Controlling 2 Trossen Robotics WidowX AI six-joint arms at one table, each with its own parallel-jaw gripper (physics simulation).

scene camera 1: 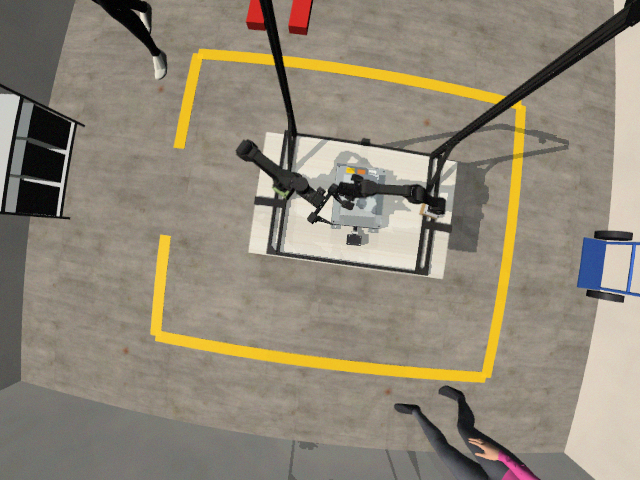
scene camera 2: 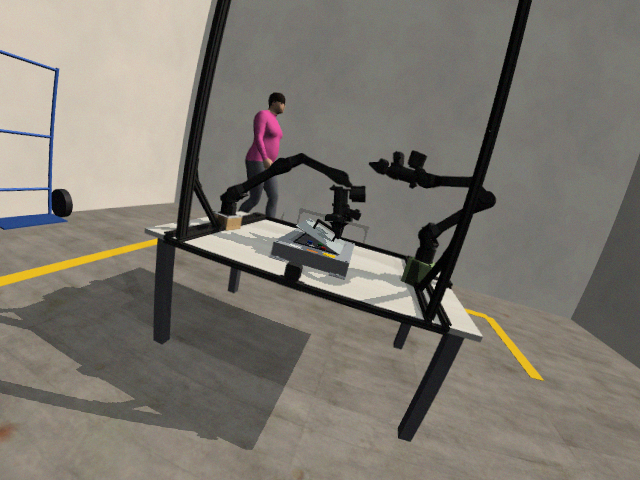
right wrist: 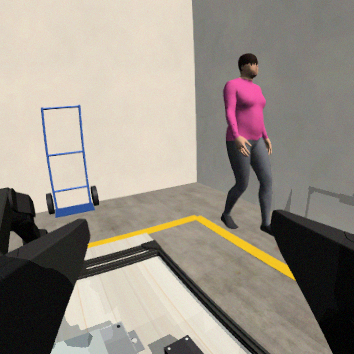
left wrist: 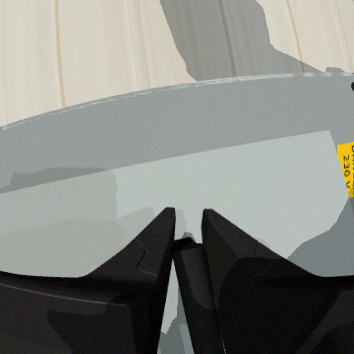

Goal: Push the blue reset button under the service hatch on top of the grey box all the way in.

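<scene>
The grey box [scene camera 1: 356,221] [scene camera 2: 306,256] [left wrist: 125,120] lies on the table. Its service hatch [scene camera 2: 309,227] [left wrist: 270,175] stands tilted partly open. The blue button [scene camera 2: 310,242] shows small under the raised hatch in scene camera 2; how deep it sits cannot be told. My left gripper [scene camera 2: 337,236] [left wrist: 187,216] is shut on the black handle [left wrist: 192,272] of the hatch, with the bar between its fingers. My right gripper [scene camera 2: 374,164] [right wrist: 180,224] is open and empty, raised above the table and pointing toward the left arm's side.
A small black block [scene camera 1: 354,239] [scene camera 2: 293,272] is by the table's frame. Yellow and orange labels lie on the box. Dark frame posts [scene camera 2: 199,124] [scene camera 2: 493,134] rise at the table's sides. A person in pink [scene camera 2: 266,131] [right wrist: 245,110] and a blue hand truck [right wrist: 75,210] are beyond the table.
</scene>
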